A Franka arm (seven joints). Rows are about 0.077 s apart.
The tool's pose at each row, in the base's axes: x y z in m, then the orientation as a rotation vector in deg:
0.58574 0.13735 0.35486 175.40 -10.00 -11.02
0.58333 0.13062 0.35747 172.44 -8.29 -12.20
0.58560 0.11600 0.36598 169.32 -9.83 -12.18
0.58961 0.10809 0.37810 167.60 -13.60 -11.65
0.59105 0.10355 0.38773 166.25 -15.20 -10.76
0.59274 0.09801 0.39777 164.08 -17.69 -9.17
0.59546 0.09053 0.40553 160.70 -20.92 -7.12
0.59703 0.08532 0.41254 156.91 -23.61 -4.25
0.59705 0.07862 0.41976 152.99 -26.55 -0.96
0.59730 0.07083 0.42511 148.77 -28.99 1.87
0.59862 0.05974 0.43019 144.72 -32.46 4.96
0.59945 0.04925 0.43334 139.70 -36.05 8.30
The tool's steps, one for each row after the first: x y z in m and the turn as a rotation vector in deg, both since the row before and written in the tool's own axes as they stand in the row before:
-0.00190 0.00713 -0.00186 -3.07 -0.70 -0.86
0.00261 0.01533 -0.00704 -2.95 -0.06 1.33
0.00335 0.00952 -0.01112 -1.29 0.13 2.73
0.00104 0.00619 -0.00872 -1.14 0.52 1.29
0.00165 0.00735 -0.00881 -1.80 0.96 2.07
0.00368 0.00858 -0.00603 -2.80 1.29 2.81
0.00256 0.00662 -0.00532 -3.14 1.98 2.66
0.00201 0.00860 -0.00437 -3.08 2.28 2.99
0.00308 0.00878 -0.00169 -3.38 2.13 2.70
0.00565 0.01087 0.00067 -2.90 2.09 3.54
0.00527 0.00923 0.00278 -3.60 2.43 3.93

